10 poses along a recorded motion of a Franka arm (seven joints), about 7.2 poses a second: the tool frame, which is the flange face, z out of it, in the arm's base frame.
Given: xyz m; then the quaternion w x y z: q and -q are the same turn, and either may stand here.
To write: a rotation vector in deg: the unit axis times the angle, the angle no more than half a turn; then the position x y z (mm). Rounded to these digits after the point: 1 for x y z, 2 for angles.
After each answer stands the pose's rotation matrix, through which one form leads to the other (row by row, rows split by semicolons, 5 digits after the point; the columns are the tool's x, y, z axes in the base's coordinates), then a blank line. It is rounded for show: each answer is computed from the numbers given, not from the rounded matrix.
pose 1, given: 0.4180 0.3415 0.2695 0.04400 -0.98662 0.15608 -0.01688
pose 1, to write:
-172.78 27.33 -2.96 418.0 341.5 269.5
0.95071 -0.30650 0.04704; -0.30947 -0.94741 0.08155; 0.01957 -0.09209 -0.99556

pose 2, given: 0.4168 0.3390 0.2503 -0.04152 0.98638 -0.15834 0.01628
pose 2, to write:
-173.00 27.77 -2.86 416.8 339.0 250.3
0.94933 -0.31101 0.04526; -0.31372 -0.94641 0.07675; 0.01897 -0.08706 -0.99602

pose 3, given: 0.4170 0.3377 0.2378 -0.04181 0.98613 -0.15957 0.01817
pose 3, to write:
-172.93 27.98 -3.19 417.0 337.7 237.8
0.94841 -0.31320 0.04918; -0.31624 -0.94558 0.07666; 0.02249 -0.08826 -0.99584

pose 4, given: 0.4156 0.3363 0.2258 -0.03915 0.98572 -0.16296 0.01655
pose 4, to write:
-173.14 28.62 -2.91 415.6 336.3 225.8
0.94634 -0.31997 0.04539; -0.32256 -0.94382 0.07179; 0.01987 -0.08258 -0.99639

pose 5, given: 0.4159 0.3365 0.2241 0.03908 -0.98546 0.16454 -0.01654
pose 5, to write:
-173.10 28.90 -2.91 415.9 336.5 224.1
0.94531 -0.32300 0.04546; -0.32559 -0.94280 0.07158; 0.01974 -0.08247 -0.99640

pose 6, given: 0.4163 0.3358 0.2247 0.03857 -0.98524 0.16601 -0.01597
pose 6, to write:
-173.12 29.17 -2.81 416.3 335.8 224.7
0.94437 -0.32589 0.04427; -0.32835 -0.94191 0.07070; 0.01866 -0.08130 -0.99651

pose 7, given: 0.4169 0.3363 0.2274 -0.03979 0.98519 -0.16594 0.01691
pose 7, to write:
-172.98 29.14 -2.97 416.9 336.3 227.4
0.94436 -0.32562 0.04652; -0.32831 -0.94176 0.07279; 0.02011 -0.08401 -0.99626

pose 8, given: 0.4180 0.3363 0.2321 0.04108 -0.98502 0.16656 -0.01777
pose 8, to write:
-172.81 29.22 -3.12 418.0 336.3 232.1
0.94388 -0.32667 0.04869; -0.32959 -0.94114 0.07501; 0.02132 -0.08685 -0.99599

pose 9, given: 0.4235 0.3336 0.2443 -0.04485 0.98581 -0.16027 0.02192
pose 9, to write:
-172.55 28.05 -3.84 423.5 333.6 244.3
0.94767 -0.31403 0.05759; -0.31796 -0.94460 0.08140; 0.02884 -0.09545 -0.99502

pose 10, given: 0.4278 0.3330 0.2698 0.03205 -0.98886 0.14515 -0.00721
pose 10, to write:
-174.45 25.61 -1.27 427.8 333.0 269.8
0.95776 -0.28661 0.02356; -0.28753 -0.95581 0.06129; 0.00496 -0.06548 -0.99784

